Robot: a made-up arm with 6 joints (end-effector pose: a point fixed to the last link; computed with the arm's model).
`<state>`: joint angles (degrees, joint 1 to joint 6).
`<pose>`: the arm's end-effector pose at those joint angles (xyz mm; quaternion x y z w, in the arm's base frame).
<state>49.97 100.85 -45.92 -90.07 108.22 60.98</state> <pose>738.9 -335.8 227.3 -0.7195 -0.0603 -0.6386 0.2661</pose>
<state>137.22 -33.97 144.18 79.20 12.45 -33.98</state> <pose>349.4 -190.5 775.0 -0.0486 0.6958 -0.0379 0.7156</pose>
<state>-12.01 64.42 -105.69 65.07 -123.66 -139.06</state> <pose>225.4 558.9 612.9 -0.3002 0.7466 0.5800 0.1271</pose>
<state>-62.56 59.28 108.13 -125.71 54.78 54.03</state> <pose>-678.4 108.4 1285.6 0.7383 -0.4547 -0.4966 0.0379</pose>
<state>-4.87 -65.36 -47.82 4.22 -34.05 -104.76</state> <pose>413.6 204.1 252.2 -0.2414 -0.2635 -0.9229 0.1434</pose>
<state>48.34 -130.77 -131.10 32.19 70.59 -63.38</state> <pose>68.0 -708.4 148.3 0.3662 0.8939 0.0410 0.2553</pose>
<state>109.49 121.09 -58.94 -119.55 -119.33 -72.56</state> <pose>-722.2 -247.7 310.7 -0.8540 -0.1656 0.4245 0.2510</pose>
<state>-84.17 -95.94 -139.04 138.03 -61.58 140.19</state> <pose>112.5 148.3 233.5 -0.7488 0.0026 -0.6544 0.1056</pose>
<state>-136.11 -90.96 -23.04 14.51 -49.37 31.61</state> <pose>-312.7 205.4 238.5 -0.5095 -0.2617 0.6023 0.5560</pose>
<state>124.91 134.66 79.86 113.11 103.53 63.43</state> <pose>-494.7 348.7 59.6 -0.6138 -0.6415 0.0868 0.4519</pose>
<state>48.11 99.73 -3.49 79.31 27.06 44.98</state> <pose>-388.9 -461.0 751.6 0.6990 -0.2948 0.3032 0.5767</pose>
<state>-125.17 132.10 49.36 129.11 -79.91 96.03</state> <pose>144.2 84.8 725.1 0.4741 -0.3445 0.0086 0.8102</pose>
